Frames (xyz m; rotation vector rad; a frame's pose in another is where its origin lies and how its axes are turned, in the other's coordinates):
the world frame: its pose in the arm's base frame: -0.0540 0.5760 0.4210 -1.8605 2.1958 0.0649
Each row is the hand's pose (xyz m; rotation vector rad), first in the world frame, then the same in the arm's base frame.
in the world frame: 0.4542 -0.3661 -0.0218 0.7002 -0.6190 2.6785
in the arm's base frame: 0.2335 0.0690 0.3881 1.6972 1.8147 0.2088
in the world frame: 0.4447 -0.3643 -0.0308 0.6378 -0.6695 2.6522
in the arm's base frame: 0.2316 0.0766 0.3987 1.6610 1.8277 0.2809
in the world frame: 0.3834 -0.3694 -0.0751 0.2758 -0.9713 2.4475
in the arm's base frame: 0.2379 0.1258 0.4560 1.4078 1.8555 0.7124
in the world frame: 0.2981 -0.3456 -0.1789 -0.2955 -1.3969 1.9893
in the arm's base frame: 0.2095 0.1913 0.5723 0.9211 1.7359 1.3849
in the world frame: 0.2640 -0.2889 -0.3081 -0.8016 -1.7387 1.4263
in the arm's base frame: 0.1372 0.2082 0.6971 0.4106 1.3966 1.9471
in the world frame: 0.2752 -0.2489 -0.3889 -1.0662 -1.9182 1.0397
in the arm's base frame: 0.0829 0.1882 0.7671 0.1106 1.0835 2.2090
